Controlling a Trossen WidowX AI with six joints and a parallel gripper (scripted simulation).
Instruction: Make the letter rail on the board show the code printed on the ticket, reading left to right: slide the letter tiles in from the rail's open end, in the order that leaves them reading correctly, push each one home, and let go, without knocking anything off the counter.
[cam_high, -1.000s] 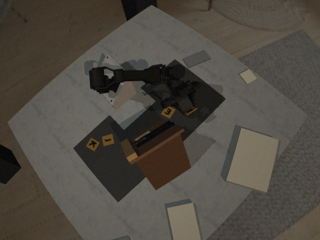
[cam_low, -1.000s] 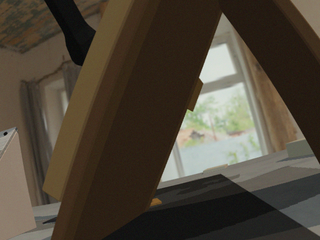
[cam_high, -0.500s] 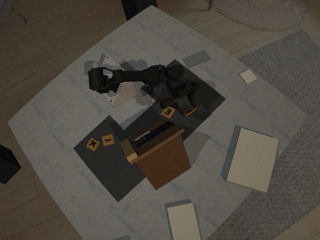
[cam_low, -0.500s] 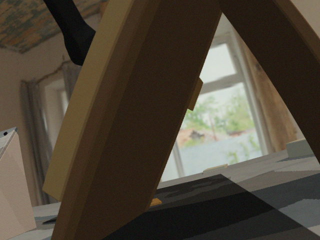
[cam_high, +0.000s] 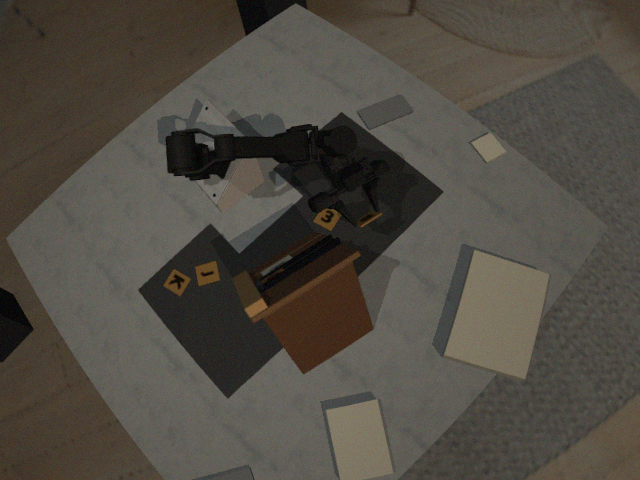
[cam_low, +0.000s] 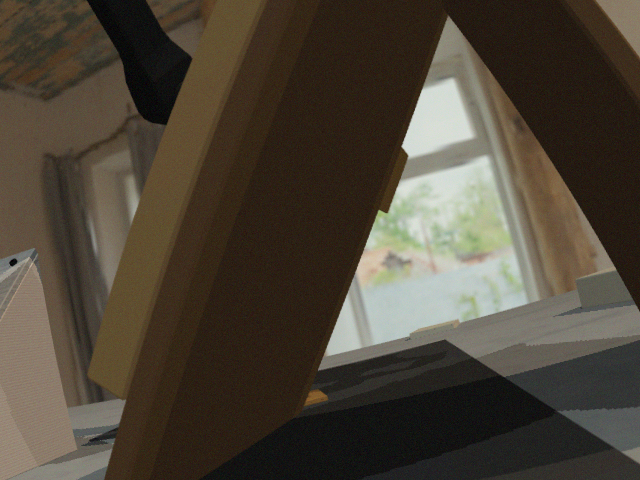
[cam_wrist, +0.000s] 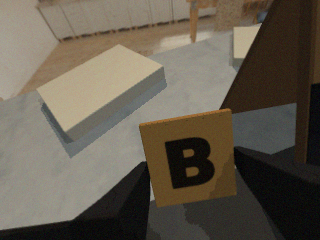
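The white ticket lies 20 cm to the right of my gripper tip, 9 cm behind it and 8 cm below it. Round my gripper tip: cream block (36 cm ahead, 16 cm below, 9 cm to the left); dark mat (20 cm behind, 18 cm below, 12 cm to the right); cream pad (47 cm to the left, 17 cm below, 5 cm ahead).
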